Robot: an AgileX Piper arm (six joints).
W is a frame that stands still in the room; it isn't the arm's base.
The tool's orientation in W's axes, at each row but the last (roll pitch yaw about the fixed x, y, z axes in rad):
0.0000, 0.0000, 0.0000
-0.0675, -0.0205, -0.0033
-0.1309, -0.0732, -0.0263
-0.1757, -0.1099, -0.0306
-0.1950, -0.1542, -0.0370
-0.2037, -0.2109, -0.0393
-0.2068, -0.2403, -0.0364
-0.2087, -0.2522, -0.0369
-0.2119, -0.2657, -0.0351
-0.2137, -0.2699, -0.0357
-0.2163, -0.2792, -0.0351
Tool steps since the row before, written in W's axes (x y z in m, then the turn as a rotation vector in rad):
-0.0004, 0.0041, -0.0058, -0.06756, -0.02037, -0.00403
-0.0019, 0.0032, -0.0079, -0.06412, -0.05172, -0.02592
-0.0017, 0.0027, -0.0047, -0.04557, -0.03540, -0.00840
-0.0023, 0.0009, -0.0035, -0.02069, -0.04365, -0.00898
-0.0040, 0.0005, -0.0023, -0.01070, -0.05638, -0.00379
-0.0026, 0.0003, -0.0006, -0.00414, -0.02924, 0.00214
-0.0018, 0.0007, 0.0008, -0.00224, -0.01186, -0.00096
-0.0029, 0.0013, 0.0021, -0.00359, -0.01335, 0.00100
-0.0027, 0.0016, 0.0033, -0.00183, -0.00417, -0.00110
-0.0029, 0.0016, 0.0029, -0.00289, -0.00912, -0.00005
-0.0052, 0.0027, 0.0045, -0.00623, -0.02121, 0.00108
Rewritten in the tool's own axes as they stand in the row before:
-0.0004, 0.0041, -0.0058, -0.06756, -0.02037, -0.00403
-0.0021, 0.0037, -0.0076, -0.06447, -0.05015, -0.02805
-0.0021, 0.0032, -0.0042, -0.04512, -0.03561, -0.00985
-0.0027, 0.0014, -0.0030, -0.02021, -0.04239, -0.01444
-0.0043, 0.0007, -0.0016, -0.00909, -0.05519, -0.01337
-0.0027, 0.0002, 0.0000, -0.00247, -0.02932, -0.00328
-0.0016, 0.0004, 0.0013, -0.00198, -0.01158, -0.00294
-0.0023, 0.0006, 0.0030, -0.00275, -0.01354, -0.00109
-0.0018, 0.0006, 0.0041, -0.00191, -0.00401, -0.00150
-0.0021, 0.0007, 0.0038, -0.00248, -0.00914, -0.00133
-0.0038, 0.0012, 0.0062, -0.00497, -0.02146, -0.00211

